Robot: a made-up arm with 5 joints.
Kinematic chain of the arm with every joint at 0, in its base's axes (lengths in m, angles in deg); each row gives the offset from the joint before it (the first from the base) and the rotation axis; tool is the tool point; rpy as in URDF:
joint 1: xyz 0 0 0.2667 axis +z
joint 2: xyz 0 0 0 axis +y
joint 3: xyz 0.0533 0 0.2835 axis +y
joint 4: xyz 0.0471 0 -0.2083 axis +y
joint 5: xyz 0.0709 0 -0.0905 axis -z
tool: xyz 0 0 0 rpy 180 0 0
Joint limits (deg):
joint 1: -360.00..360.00
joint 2: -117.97..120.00
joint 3: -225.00..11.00
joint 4: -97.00..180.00
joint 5: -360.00..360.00
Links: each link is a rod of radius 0.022 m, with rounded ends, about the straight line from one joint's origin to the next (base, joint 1, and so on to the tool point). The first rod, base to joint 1, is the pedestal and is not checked.
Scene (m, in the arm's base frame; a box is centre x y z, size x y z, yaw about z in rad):
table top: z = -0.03
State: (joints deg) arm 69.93 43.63 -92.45 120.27 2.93
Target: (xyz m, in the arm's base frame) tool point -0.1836 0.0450 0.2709
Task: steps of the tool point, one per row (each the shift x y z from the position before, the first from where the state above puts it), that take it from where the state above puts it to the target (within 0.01 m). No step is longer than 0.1 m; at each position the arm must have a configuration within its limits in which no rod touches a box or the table.
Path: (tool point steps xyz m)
1: -0.0863 -0.0040 0.0003
2: -0.0770 -0.0248 0.0019
3: -0.0634 -0.0412 0.0033
4: -0.0464 -0.0524 0.0049
5: -0.0283 -0.0580 0.0064
6: -0.0106 -0.0581 0.0077
7: 0.0053 -0.0535 0.0090

